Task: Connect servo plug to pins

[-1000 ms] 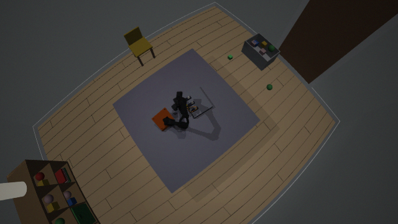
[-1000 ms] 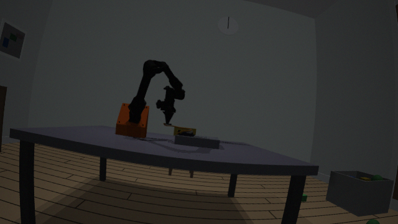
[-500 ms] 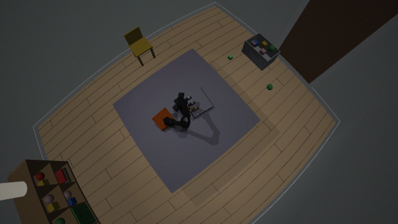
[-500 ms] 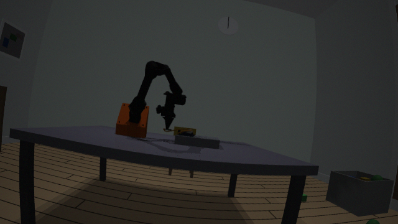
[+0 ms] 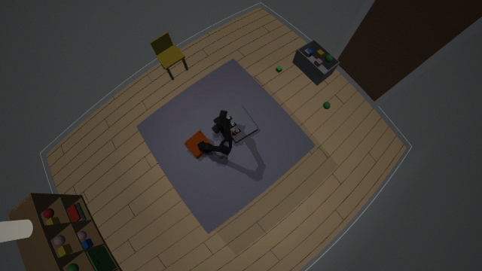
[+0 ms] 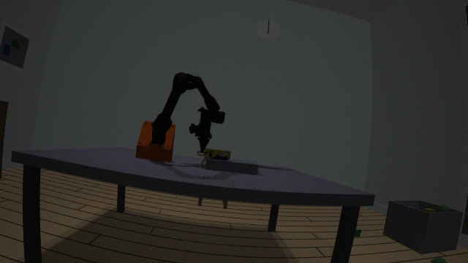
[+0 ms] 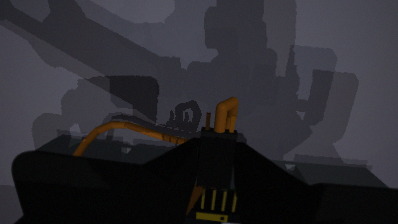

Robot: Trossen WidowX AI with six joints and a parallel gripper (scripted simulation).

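Right now my gripper tip is 5 cm short of the yellow band. The rest, counted from my gripper tip: grey holder: 20 cm ahead, 1 cm to the right, 5 cm below.
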